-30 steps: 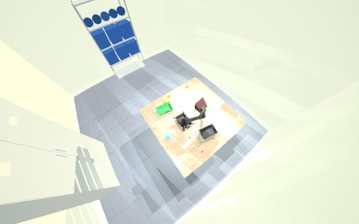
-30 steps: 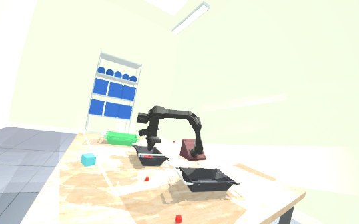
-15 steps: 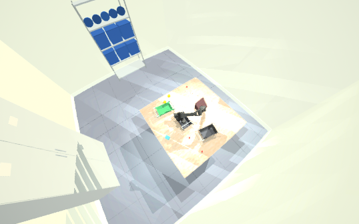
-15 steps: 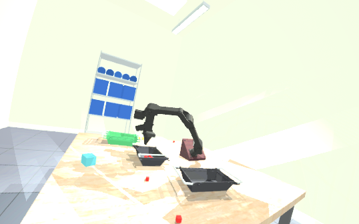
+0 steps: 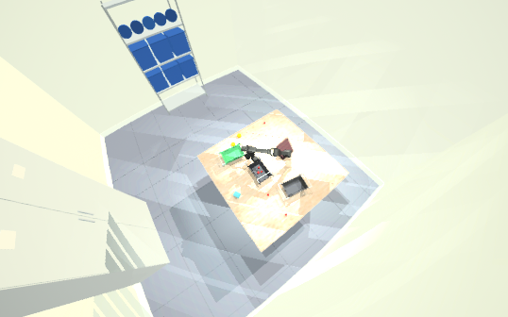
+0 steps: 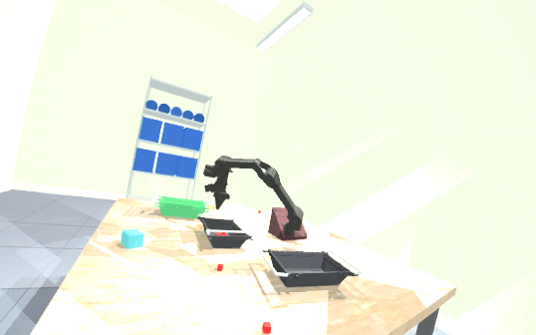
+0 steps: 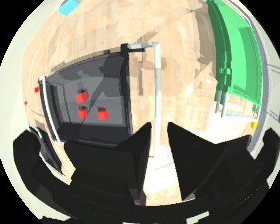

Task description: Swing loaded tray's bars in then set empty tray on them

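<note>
Right now my gripper tip is 130 mm past the dark tray, 530 mm to the right of it and 50 mm above it. From my gripper tip the other things lie so: cyan cube (380 mm ahead, 190 mm to the left, 70 mm below).
</note>
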